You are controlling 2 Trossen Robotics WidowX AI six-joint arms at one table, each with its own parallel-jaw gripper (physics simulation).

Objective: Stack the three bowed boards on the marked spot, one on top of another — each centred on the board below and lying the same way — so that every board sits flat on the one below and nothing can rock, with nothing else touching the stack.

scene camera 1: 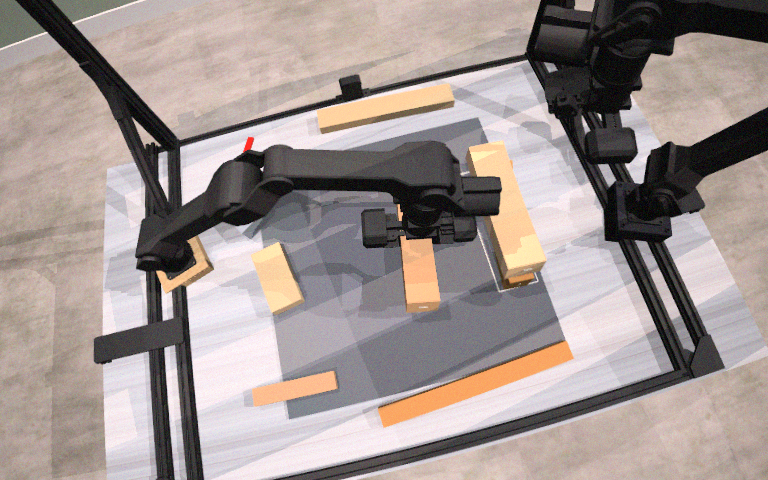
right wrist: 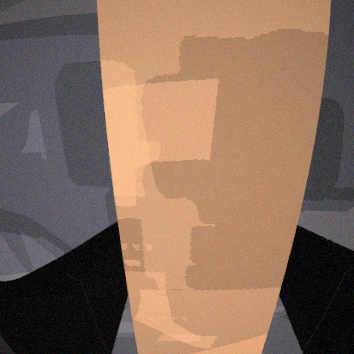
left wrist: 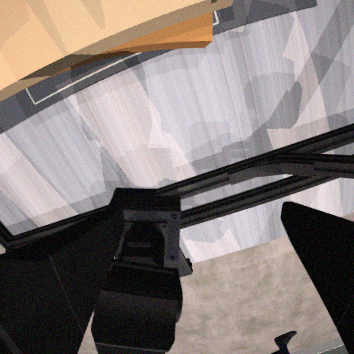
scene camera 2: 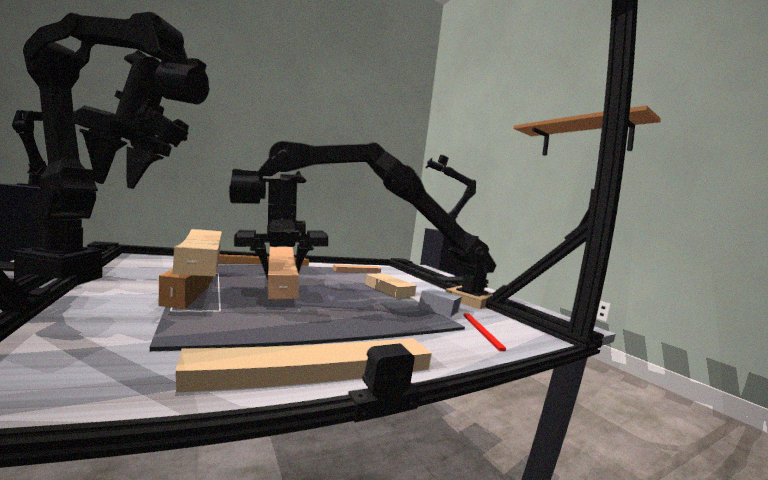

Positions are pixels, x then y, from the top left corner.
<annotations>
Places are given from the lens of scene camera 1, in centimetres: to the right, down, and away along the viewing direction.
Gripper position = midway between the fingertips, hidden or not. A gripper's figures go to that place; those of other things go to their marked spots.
left gripper (scene camera 1: 589, 133): 33, -17, 61
right gripper (scene camera 1: 414, 242): 6, 0, 74
pale board (scene camera 1: 516, 245): 22, 1, 64
long orange plank (scene camera 1: 491, 378): 18, 23, 65
</annotations>
